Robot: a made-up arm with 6 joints. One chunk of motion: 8 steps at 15 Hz.
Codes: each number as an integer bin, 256 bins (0 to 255) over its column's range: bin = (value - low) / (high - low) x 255, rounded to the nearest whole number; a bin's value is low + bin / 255 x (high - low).
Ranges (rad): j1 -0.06..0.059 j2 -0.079..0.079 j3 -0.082..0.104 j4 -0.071..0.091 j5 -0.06..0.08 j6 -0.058..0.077
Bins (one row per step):
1: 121 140 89 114 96 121
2: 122 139 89 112 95 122
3: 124 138 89 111 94 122
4: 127 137 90 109 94 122
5: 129 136 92 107 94 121
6: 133 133 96 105 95 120
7: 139 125 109 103 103 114
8: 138 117 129 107 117 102
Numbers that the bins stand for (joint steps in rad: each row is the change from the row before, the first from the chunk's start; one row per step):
1: -0.00353 0.00775 -0.01708 0.00142 -0.00729 0.00606
2: -0.00307 0.00713 -0.01708 0.00015 -0.00784 0.00659
3: -0.00213 0.00651 -0.01708 -0.00048 -0.00839 0.00659
4: -0.00073 0.00589 -0.01635 -0.00175 -0.00839 0.00659
5: 0.00020 0.00527 -0.01489 -0.00302 -0.00839 0.00606
6: 0.00207 0.00341 -0.01198 -0.00429 -0.00784 0.00553
7: 0.00487 -0.00155 -0.00249 -0.00556 -0.00345 0.00235
8: 0.00440 -0.00651 0.01209 -0.00302 0.00424 -0.00400

